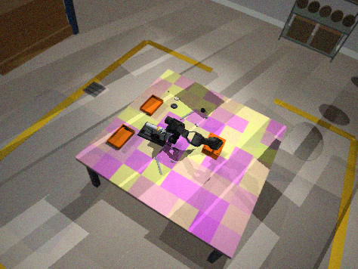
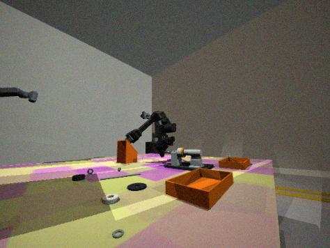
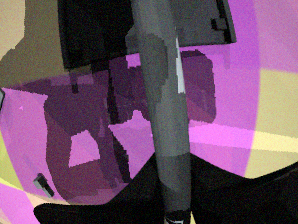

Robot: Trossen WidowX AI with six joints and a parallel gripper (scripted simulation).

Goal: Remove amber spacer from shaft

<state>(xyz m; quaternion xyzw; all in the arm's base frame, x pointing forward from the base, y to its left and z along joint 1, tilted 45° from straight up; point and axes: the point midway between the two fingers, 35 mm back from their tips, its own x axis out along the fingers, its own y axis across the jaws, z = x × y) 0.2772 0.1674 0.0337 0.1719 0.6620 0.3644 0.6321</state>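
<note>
Now: the grey shaft 60 mm ahead of my gripper tip, 20 mm to the left of it and 30 mm above it. From my gripper tip the other things lie so: black disc (260 mm ahead, 310 mm to the right, 40 mm below); then amber spacer (150 mm ahead, 40 mm to the left, 30 mm above).
</note>
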